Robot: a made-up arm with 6 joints. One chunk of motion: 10 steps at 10 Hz.
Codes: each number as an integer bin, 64 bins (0 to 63) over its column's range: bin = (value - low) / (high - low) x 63, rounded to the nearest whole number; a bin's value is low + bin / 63 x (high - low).
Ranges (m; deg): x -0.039..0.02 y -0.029..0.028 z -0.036..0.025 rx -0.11..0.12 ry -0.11..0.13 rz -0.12..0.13
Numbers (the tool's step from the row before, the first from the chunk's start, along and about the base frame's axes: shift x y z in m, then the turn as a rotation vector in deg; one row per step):
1: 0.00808 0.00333 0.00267 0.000 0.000 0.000
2: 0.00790 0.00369 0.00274 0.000 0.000 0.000
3: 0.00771 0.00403 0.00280 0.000 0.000 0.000
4: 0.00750 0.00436 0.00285 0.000 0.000 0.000
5: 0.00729 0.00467 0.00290 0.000 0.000 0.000
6: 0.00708 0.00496 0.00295 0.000 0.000 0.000
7: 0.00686 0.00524 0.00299 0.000 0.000 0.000
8: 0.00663 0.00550 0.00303 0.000 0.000 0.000
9: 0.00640 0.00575 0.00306 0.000 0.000 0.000
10: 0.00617 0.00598 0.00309 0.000 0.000 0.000
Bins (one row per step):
1: 50 36 40 30 29 30
2: 50 36 40 30 29 30
3: 50 37 40 30 29 30
4: 50 37 40 30 29 30
5: 49 37 40 30 29 30
6: 49 38 40 30 29 30
7: 49 38 40 30 29 30
8: 49 38 40 30 29 30
9: 48 38 40 30 29 30
10: 48 39 40 30 29 30

